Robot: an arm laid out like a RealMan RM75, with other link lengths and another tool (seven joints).
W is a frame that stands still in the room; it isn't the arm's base.
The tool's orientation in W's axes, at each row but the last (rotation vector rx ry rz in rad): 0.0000, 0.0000, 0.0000; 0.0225, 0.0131, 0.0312; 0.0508, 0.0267, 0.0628; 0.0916, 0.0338, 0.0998; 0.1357, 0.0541, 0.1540; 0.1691, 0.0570, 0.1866; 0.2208, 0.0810, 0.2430; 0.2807, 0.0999, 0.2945; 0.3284, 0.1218, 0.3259
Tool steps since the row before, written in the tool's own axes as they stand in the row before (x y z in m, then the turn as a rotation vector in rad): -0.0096, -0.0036, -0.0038, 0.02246, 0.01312, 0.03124; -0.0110, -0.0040, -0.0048, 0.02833, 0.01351, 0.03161; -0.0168, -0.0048, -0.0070, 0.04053, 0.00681, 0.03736; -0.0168, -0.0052, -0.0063, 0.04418, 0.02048, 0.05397; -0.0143, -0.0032, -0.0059, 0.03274, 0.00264, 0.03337; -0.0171, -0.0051, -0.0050, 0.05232, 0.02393, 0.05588; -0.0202, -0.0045, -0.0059, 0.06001, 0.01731, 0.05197; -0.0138, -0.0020, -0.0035, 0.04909, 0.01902, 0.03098; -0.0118, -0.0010, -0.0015, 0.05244, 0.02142, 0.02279
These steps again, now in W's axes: -0.0096, -0.0036, -0.0038, 0.02246, 0.01312, 0.03124; -0.0109, -0.0042, -0.0047, 0.02832, 0.01368, 0.03154; -0.0167, -0.0055, -0.0068, 0.04107, 0.00749, 0.03663; -0.0164, -0.0063, -0.0063, 0.04399, 0.01992, 0.05433; -0.0140, -0.0046, -0.0057, 0.03405, 0.00335, 0.03196; -0.0162, -0.0074, -0.0051, 0.05106, 0.02403, 0.05700; -0.0191, -0.0080, -0.0057, 0.05960, 0.02047, 0.05129; -0.0131, -0.0051, -0.0031, 0.04584, 0.02419, 0.03232; -0.0111, -0.0044, -0.0010, 0.04690, 0.02989, 0.02521
